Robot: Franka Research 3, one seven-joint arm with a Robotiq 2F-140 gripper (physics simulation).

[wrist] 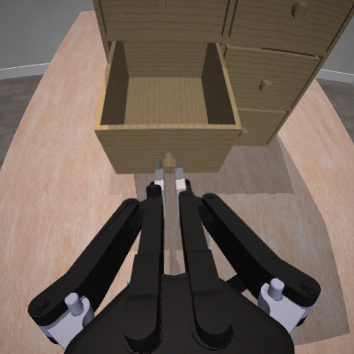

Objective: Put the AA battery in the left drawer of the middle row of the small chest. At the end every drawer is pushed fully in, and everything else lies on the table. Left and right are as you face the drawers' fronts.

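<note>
The gripper point(168, 172). Drawer point(164, 101).
</note>
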